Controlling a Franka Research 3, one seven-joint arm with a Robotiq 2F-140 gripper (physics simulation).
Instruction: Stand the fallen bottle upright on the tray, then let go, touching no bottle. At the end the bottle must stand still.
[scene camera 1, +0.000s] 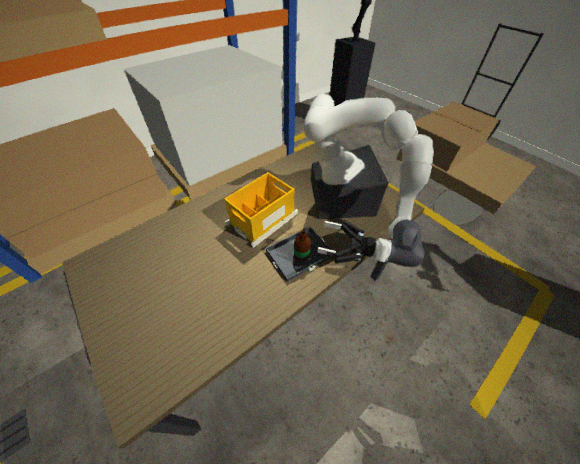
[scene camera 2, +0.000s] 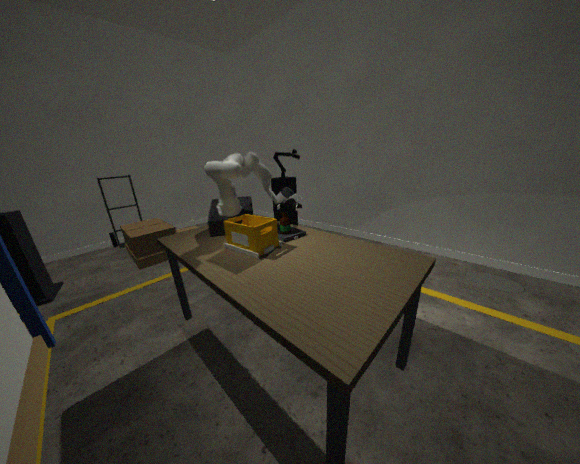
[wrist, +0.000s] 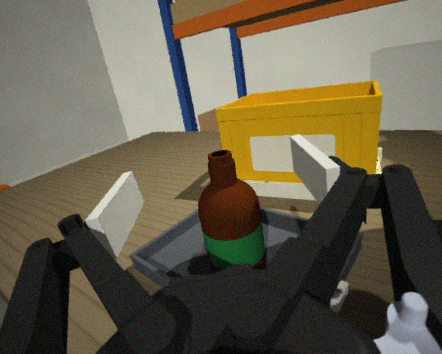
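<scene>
A brown bottle with a green band (scene camera 1: 302, 245) (scene camera 2: 284, 222) (wrist: 230, 207) stands upright on the dark grey tray (scene camera 1: 283, 260) (scene camera 2: 298, 233) (wrist: 175, 244). Its foot is partly hidden in the wrist view by the gripper's body. My gripper (scene camera 1: 330, 238) (wrist: 213, 171) is wide open and empty, lying roughly level at the tray's side nearest the arm's hand. In scene camera 1 its white fingertip pads point towards the bottle and stand short of it. In the wrist view the bottle shows between the two pads, beyond them, with a gap on both sides.
A yellow crate with dividers (scene camera 1: 252, 225) (scene camera 2: 267, 237) (wrist: 300, 112) stands on a white base (scene camera 1: 275, 234) (wrist: 280, 190) behind the tray. The wooden table (scene camera 1: 175, 300) (scene camera 2: 330, 280) has its long edge near the tray. The arm's dark pedestal (scene camera 1: 350, 197) is beyond the tray.
</scene>
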